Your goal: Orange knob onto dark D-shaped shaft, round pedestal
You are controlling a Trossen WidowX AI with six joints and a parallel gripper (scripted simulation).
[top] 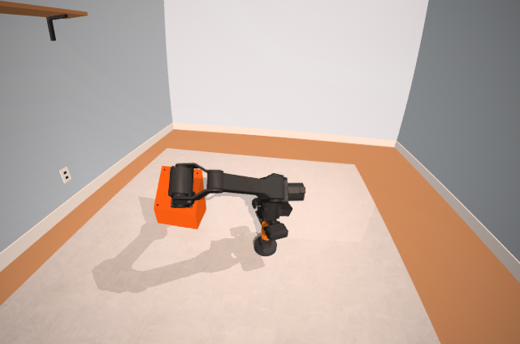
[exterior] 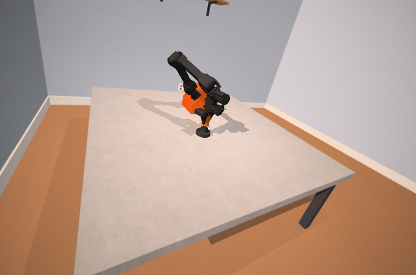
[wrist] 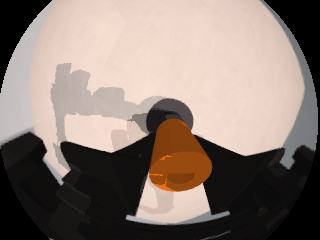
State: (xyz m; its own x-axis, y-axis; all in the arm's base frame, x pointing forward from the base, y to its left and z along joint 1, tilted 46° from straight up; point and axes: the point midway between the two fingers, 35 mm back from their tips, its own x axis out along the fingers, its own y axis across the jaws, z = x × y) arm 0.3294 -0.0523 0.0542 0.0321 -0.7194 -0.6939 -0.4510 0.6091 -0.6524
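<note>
My gripper tip is 20 mm below the orange knob. Also, from my gripper tip: shaft: 40 mm below.
</note>
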